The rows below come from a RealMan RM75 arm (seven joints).
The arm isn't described. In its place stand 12 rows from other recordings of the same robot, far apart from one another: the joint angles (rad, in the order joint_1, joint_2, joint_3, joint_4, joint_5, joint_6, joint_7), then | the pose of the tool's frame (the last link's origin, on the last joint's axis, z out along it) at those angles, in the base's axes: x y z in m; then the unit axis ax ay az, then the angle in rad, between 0 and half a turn.
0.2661 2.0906 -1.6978 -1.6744 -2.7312 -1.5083 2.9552 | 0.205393 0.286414 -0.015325 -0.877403 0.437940 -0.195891 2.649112
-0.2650 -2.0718 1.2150 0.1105 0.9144 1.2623 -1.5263 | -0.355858 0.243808 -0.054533 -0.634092 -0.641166 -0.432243 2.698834
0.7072 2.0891 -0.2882 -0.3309 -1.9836 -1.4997 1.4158 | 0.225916 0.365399 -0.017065 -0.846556 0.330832 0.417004 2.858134
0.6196 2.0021 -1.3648 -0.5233 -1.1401 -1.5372 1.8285 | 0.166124 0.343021 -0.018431 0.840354 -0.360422 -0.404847 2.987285
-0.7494 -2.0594 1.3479 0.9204 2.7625 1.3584 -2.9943 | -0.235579 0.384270 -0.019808 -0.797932 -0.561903 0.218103 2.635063
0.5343 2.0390 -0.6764 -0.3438 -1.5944 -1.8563 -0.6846 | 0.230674 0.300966 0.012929 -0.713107 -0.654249 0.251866 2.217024
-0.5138 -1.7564 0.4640 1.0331 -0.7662 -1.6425 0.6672 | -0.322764 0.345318 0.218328 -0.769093 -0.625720 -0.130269 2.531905
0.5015 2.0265 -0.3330 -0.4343 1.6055 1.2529 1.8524 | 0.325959 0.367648 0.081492 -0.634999 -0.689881 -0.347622 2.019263
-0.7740 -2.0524 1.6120 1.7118 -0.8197 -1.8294 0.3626 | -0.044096 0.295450 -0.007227 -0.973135 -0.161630 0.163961 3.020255
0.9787 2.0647 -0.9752 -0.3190 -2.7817 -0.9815 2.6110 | 0.257848 0.402853 -0.066428 -0.832146 0.528983 -0.166462 2.716648
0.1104 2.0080 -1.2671 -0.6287 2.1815 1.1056 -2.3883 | 0.350174 0.282891 0.025224 -0.939377 0.204351 0.275338 2.209562
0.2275 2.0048 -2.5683 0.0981 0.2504 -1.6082 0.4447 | 0.364135 0.181135 -0.031450 -0.933694 0.193428 0.301331 2.503604
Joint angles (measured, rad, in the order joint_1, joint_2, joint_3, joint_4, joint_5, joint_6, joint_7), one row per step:
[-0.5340 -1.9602 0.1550 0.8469 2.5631 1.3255 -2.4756]
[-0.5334 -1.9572 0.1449 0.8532 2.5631 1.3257 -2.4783]
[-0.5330 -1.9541 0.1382 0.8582 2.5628 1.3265 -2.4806]
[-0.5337 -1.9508 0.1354 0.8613 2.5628 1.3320 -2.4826]
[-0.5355 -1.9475 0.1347 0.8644 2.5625 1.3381 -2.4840]
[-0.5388 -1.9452 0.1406 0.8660 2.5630 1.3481 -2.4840]
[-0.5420 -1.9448 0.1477 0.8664 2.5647 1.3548 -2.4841]
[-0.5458 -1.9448 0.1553 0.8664 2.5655 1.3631 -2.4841]
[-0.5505 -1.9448 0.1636 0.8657 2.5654 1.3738 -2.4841]
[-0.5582 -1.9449 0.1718 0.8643 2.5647 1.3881 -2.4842]
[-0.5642 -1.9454 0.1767 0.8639 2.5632 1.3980 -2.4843]
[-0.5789 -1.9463 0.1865 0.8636 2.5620 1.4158 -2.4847]
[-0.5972 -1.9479 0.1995 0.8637 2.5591 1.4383 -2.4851]
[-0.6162 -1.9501 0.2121 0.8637 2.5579 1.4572 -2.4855]
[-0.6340 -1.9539 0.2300 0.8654 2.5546 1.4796 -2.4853]
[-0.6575 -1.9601 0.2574 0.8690 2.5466 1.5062 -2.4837]
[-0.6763 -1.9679 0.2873 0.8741 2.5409 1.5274 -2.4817]
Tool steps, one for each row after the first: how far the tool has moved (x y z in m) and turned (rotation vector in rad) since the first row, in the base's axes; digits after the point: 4 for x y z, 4 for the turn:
[-0.0011 -0.0005 0.0040 0.0135 0.0010 0.0053]
[-0.0018 -0.0009 0.0075 0.0234 0.0024 0.0087]
[-0.0014 -0.0008 0.0097 0.0256 0.0018 0.0080]
[-0.0005 -0.0003 0.0117 0.0258 0.0020 0.0045]
[0.0019 0.0009 0.0118 0.0158 0.0023 -0.0046]
[0.0040 0.0021 0.0109 0.0046 0.0031 -0.0121]
[0.0065 0.0035 0.0094 -0.0079 0.0021 -0.0213]
[0.0098 0.0051 0.0076 -0.0226 -0.0009 -0.0328]
[0.0144 0.0075 0.0052 -0.0397 -0.0071 -0.0485]
[0.0180 0.0094 0.0037 -0.0503 -0.0122 -0.0603]
[0.0256 0.0141 0.0008 -0.0709 -0.0195 -0.0848]
[0.0356 0.0197 -0.0028 -0.0968 -0.0287 -0.1164]
[0.0453 0.0252 -0.0064 -0.1216 -0.0352 -0.1464]
[0.0558 0.0301 -0.0110 -0.1520 -0.0414 -0.1796]
[0.0703 0.0364 -0.0173 -0.1910 -0.0464 -0.2266]
[0.0828 0.0411 -0.0238 -0.2296 -0.0454 -0.2672]

